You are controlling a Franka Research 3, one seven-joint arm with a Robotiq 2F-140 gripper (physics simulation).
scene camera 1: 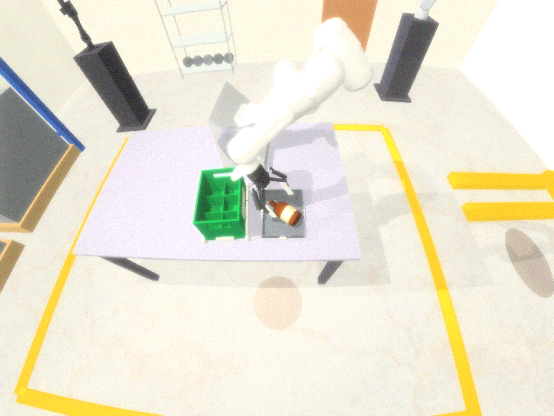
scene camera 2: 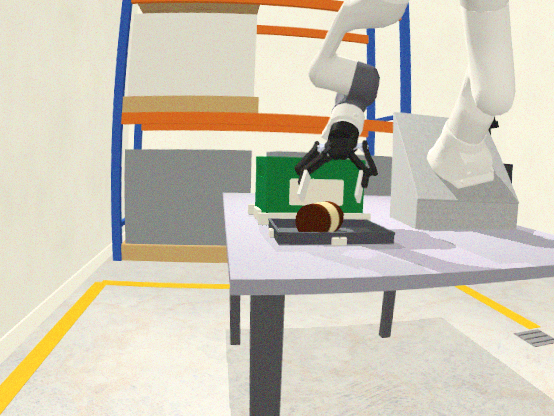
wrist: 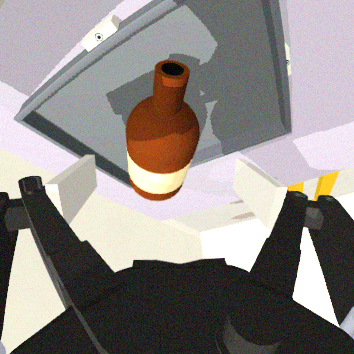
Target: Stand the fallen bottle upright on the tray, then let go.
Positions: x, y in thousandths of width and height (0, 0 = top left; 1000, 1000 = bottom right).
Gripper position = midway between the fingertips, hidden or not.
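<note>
My gripper (scene camera 2: 593, 477) (scene camera 1: 512, 492) (wrist: 470, 484) is visible to me. So is a brown bottle (scene camera 2: 591, 520) (wrist: 459, 371).
</note>
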